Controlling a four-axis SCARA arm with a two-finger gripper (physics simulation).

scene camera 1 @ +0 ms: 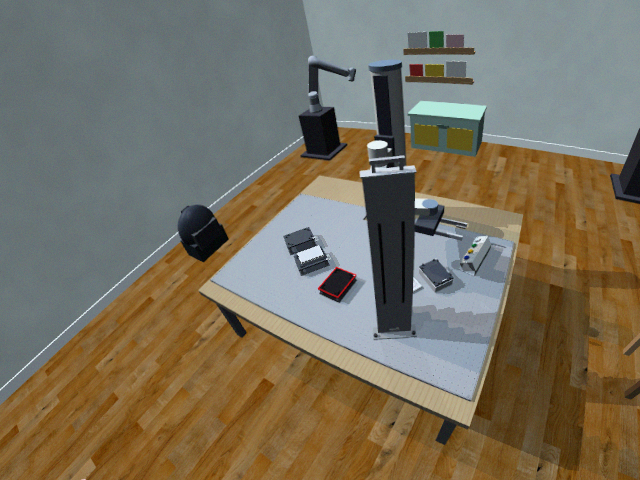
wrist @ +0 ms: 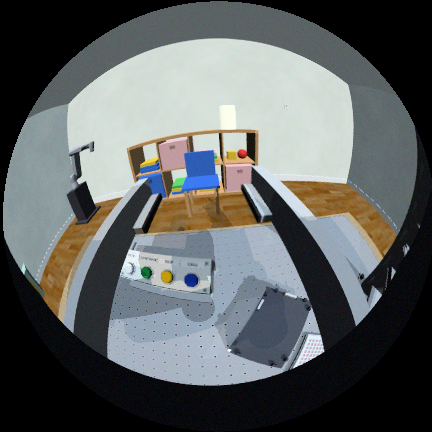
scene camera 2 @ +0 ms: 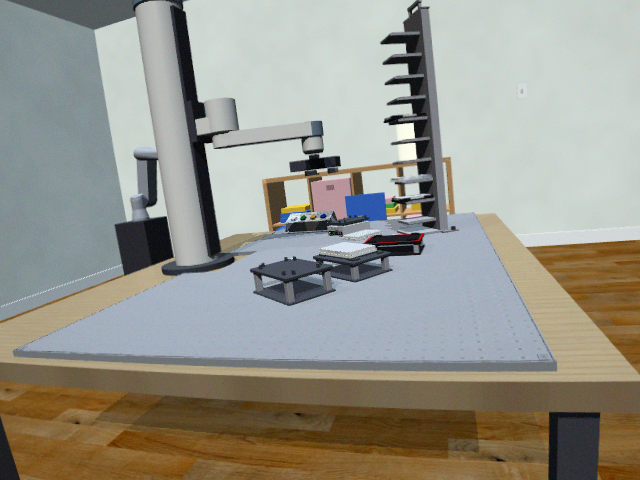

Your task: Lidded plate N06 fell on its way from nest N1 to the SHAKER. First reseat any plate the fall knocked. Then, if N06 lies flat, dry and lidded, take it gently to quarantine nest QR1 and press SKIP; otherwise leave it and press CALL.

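Seen in the pictures: gripper, between the fingertips: (scene camera 1: 464,231) (wrist: 198,180) (scene camera 2: 326,171); arm's base, origin of its link: (scene camera 2: 199,266).
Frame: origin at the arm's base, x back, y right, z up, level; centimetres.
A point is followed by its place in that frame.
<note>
My gripper (scene camera 1: 464,231) @(y -49.3, x -36.5, z 27.1 cm) (scene camera 2: 321,171) @(y -49.3, x -36.5, z 27.1 cm) (wrist: 198,180) @(y -49.3, x -36.5, z 27.1 cm) hangs above the mat near the button panel. It is empty, at its narrow setting, a gap between its fingers. The white panel (scene camera 1: 475,254) @(y -55.4, x -29.8, z 9.3 cm) (scene camera 2: 310,221) @(y -50.9, x -26.0, z 6.2 cm) (wrist: 167,288) @(y -50.5, x -26.9, z 6.2 cm) has a yellow SKIP button (wrist: 166,276) @(y -52.2, x -27.2, z 8.2 cm) and a blue CALL button (wrist: 191,280) @(y -51.3, x -32.2, z 8.2 cm). A white plate with reddish well marks (scene camera 1: 416,285) @(y -33.7, x -53.9, z 2.9 cm) (scene camera 2: 361,235) @(y -23.6, x -53.7, z 2.7 cm) (wrist: 308,351) @(y -31.8, x -52.3, z 2.9 cm) lies on the mat beside the dark-topped shaker (scene camera 1: 435,273) @(y -40.5, x -46.6, z 6.8 cm) (scene camera 2: 347,225) @(y -33.3, x -46.3, z 5.9 cm) (wrist: 272,327) @(y -40.5, x -44.9, z 6.8 cm); a finger partly hides it. Its lid and dryness cannot be told. The red-rimmed black nest (scene camera 1: 337,283) @(y 0.8, x -69.4, z 5.3 cm) (scene camera 2: 395,241) @(y 6.4, x -69.5, z 5.3 cm) looks empty.
A tall shelf tower (scene camera 1: 391,248) @(y -34.0, x -80.9, z 50.8 cm) (scene camera 2: 433,129) @(y -26.9, x -82.0, z 36.9 cm) holds plates on lower shelves. A dark nest (scene camera 1: 300,239) @(y 36.4, x -51.1, z 7.1 cm) (scene camera 2: 290,269) @(y 41.1, x -50.7, z 7.1 cm) stands beside another nest bearing a white plate (scene camera 1: 311,255) @(y 22.1, x -60.2, z 8.0 cm) (scene camera 2: 347,250) @(y 28.2, x -60.6, z 7.9 cm). The arm's column (scene camera 2: 173,134) @(y 6.8, x -3.2, z 44.8 cm) rises at the table's edge.
</note>
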